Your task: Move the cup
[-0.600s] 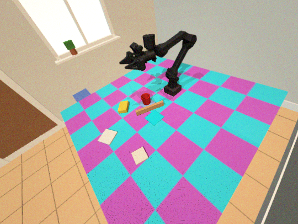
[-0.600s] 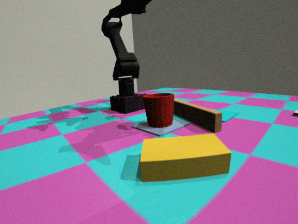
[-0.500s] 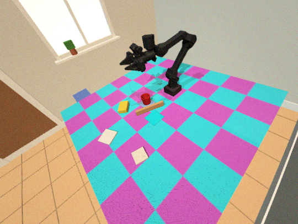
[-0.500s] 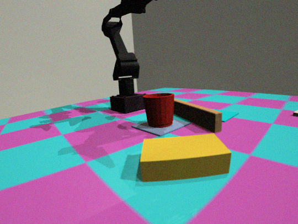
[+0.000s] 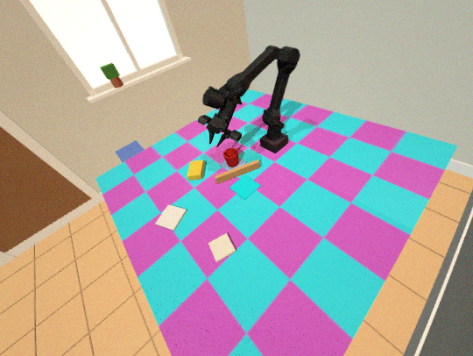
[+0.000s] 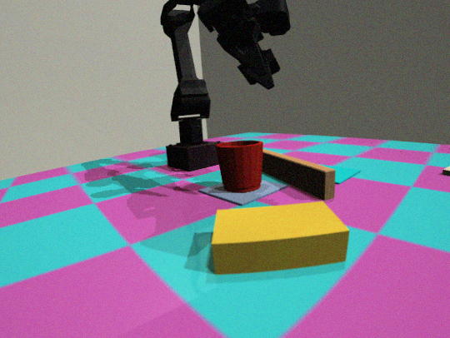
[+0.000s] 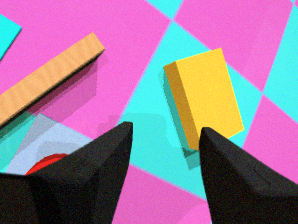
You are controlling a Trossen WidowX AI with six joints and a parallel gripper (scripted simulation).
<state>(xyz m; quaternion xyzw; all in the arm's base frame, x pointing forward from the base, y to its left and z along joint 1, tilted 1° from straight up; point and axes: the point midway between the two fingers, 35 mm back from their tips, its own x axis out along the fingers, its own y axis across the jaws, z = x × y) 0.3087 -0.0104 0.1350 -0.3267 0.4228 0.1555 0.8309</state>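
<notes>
Now: the red cup 120 mm below my gripper tip, 70 mm behind it and 10 mm to the right of it. Round my gripper tip: cyan pad 170 mm below, 160 mm to the left, 40 mm behind; then grey-blue pad 170 mm below, 70 mm behind, 10 mm to the right; then wooden bar 150 mm below, 80 mm to the left, 50 mm behind.
</notes>
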